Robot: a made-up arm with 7 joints.
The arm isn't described. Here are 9 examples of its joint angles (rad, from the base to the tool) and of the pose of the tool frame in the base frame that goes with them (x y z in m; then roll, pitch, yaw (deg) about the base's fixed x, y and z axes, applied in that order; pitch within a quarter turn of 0, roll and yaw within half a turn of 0).
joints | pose
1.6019 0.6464 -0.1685 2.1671 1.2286 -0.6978 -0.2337 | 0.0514 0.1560 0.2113 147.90 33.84 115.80
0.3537 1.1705 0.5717 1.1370 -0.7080 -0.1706 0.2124 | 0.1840 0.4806 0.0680 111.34 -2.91 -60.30
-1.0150 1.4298 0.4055 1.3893 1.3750 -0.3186 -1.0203 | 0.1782 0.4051 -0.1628 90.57 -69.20 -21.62
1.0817 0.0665 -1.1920 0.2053 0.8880 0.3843 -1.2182 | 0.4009 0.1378 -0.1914 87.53 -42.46 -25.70
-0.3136 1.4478 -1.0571 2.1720 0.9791 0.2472 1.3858 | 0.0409 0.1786 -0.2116 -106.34 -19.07 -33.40
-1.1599 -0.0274 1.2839 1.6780 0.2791 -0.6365 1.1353 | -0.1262 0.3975 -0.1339 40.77 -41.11 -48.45
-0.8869 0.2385 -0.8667 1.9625 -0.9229 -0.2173 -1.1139 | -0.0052 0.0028 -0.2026 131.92 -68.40 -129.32
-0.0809 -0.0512 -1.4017 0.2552 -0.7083 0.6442 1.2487 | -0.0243 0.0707 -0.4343 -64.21 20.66 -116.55
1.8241 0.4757 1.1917 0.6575 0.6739 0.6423 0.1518 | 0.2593 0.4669 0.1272 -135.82 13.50 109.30
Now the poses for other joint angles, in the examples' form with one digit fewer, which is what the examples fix.
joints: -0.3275 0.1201 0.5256 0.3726 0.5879 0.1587 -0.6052
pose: -0.059 0.255 -0.424 42.8 -5.9 60.1
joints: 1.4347 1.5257 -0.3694 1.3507 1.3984 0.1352 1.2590
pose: 0.132 0.399 0.218 116.0 -38.4 -172.8
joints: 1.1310 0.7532 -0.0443 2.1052 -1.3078 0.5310 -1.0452
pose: 0.139 0.190 0.179 -114.7 -8.7 -69.4
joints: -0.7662 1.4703 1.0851 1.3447 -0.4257 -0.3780 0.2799
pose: 0.220 0.426 0.060 84.3 20.5 -88.6
